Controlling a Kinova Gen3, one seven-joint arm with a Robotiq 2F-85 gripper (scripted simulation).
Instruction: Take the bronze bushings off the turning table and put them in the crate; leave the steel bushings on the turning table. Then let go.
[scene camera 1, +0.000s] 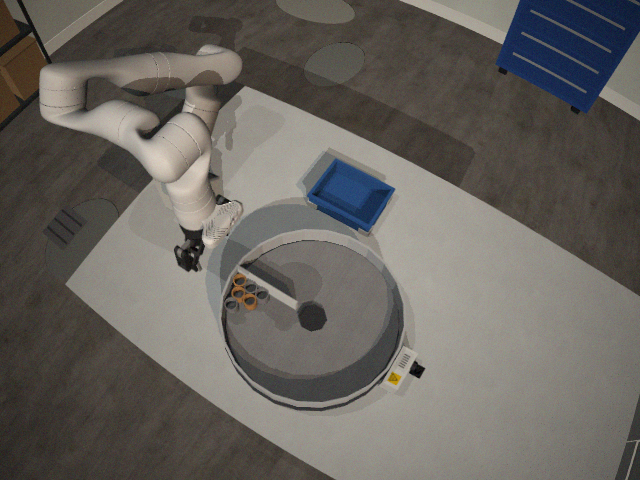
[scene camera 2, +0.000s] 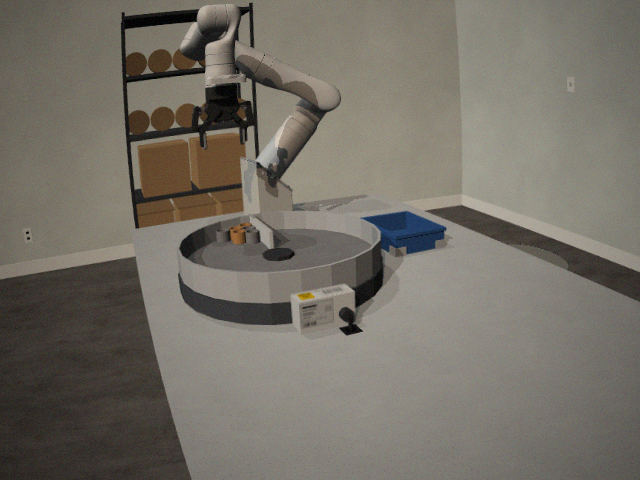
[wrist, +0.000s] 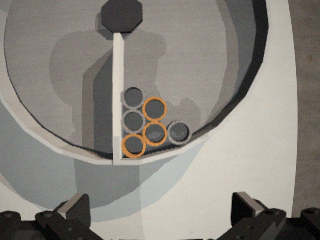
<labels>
my gripper: scene camera 1; scene camera 2; wrist 160, 210
same spot on my gripper: (scene camera 1: 196, 266) = (scene camera 2: 203, 139)
same spot on blue crate: (scene camera 2: 395, 228) = (scene camera 1: 329, 178)
</labels>
